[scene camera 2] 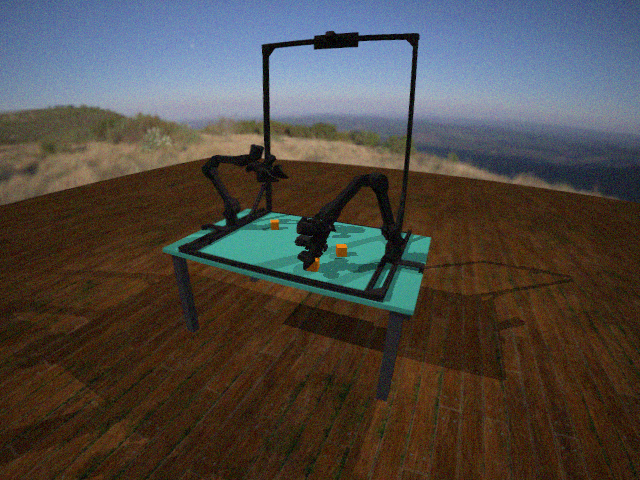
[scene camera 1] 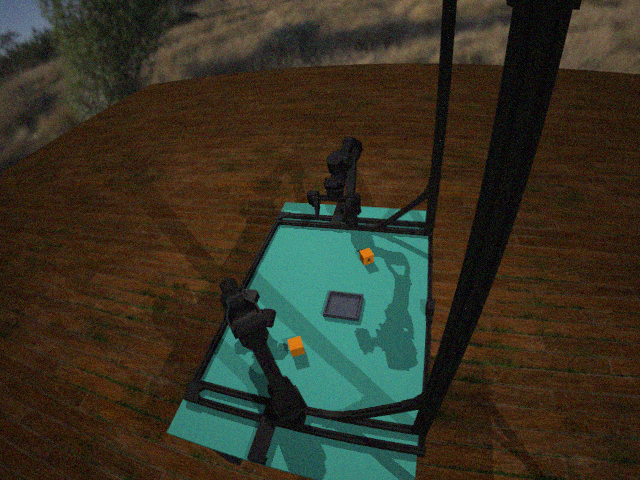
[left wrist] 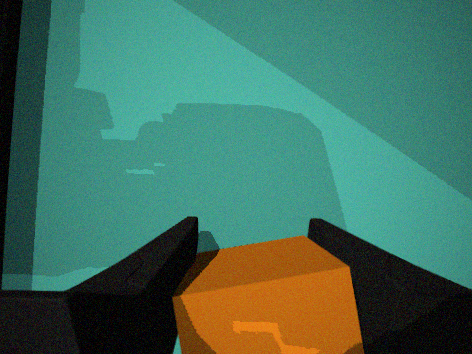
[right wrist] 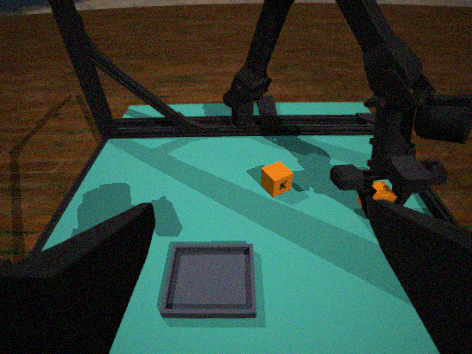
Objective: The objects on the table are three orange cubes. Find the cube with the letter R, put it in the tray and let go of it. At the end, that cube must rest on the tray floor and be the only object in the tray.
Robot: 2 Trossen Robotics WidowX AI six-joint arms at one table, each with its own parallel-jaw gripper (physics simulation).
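Places are measured from the left arm's base along level axes (x ahead, y left, z up), in millimetres.
Pixels of known places: left gripper, between the fingertips: [scene camera 2: 306,267] [left wrist: 253,227]; right gripper, between the fingertips: [scene camera 2: 283,179] [scene camera 1: 329,219] [right wrist: 262,211]; left arm's base, origin of its link: [scene camera 2: 393,254] [scene camera 1: 295,416] [right wrist: 242,122]; right arm's base, origin of its link: [scene camera 2: 232,225] [scene camera 1: 351,221].
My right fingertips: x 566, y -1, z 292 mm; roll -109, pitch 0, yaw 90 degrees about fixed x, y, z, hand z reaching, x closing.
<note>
For each thing: its middle in the pictures, then the offset to it from my right fingertips. Level surfaces: height alone.
- second orange cube, middle of its body: [right wrist: 276,179] [scene camera 1: 296,346] [scene camera 2: 341,250] dx -335, dy +66, dz -289 mm
- third orange cube, middle of its body: [scene camera 1: 366,256] [scene camera 2: 274,224] dx +124, dy -103, dz -289 mm
- grey tray, middle of its body: [right wrist: 211,278] [scene camera 1: 343,305] dx -128, dy -54, dz -302 mm
- teal table top, height of its surface: dz -312 mm
My left gripper [left wrist: 253,227] [right wrist: 380,217] is shut on an orange cube [scene camera 2: 315,265] [left wrist: 270,295], at or close to the table top; no letter is readable on its visible faces. In scene camera 1 the arm hides this cube. A second orange cube [scene camera 1: 295,346] [scene camera 2: 341,250] [right wrist: 276,178] bears the letter K. A third orange cube [scene camera 1: 366,256] [scene camera 2: 274,224] lies toward the far arm in scene camera 1; its mark is too small to read. The grey tray [scene camera 1: 343,293] [right wrist: 214,315] is empty. My right gripper [right wrist: 262,211] is open, high above the table.
The teal table top [scene camera 1: 305,263] [scene camera 2: 248,253] is edged by black rails [scene camera 1: 260,253] [scene camera 2: 268,268]. A tall black frame [scene camera 2: 266,103] rises at one side of the table. Arm shadows fall across the table top.
</note>
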